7 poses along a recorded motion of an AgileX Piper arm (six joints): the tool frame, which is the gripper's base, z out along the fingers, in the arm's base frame.
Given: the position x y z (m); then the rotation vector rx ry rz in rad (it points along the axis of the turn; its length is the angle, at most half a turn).
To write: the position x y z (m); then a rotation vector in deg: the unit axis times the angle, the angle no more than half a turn. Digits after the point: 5 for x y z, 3 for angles.
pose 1, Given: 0.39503, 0.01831, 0.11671, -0.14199, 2.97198, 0.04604
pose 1, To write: 0.39503, 0.01831, 0.11671, -8.135, 170.282, 2.638
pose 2, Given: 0.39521, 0.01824, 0.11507, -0.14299, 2.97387, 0.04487
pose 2, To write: 0.39521, 0.01824, 0.11507, -8.193, 170.390, 2.571
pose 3, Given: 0.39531, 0.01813, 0.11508, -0.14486, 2.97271, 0.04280
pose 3, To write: 0.39531, 0.01813, 0.11508, -8.300, 170.324, 2.452
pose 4, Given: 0.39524, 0.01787, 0.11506, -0.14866, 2.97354, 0.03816
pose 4, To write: 0.39524, 0.01787, 0.11506, -8.518, 170.371, 2.186
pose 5, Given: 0.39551, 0.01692, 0.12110, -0.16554, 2.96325, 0.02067
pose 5, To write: 0.39551, 0.01692, 0.12110, -9.485, 169.782, 1.184
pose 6, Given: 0.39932, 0.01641, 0.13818, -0.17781, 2.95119, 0.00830
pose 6, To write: 0.39932, 0.01641, 0.13818, -10.188, 169.091, 0.476
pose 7, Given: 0.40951, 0.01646, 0.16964, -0.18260, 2.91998, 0.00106
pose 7, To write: 0.40951, 0.01646, 0.16964, -10.462, 167.303, 0.061
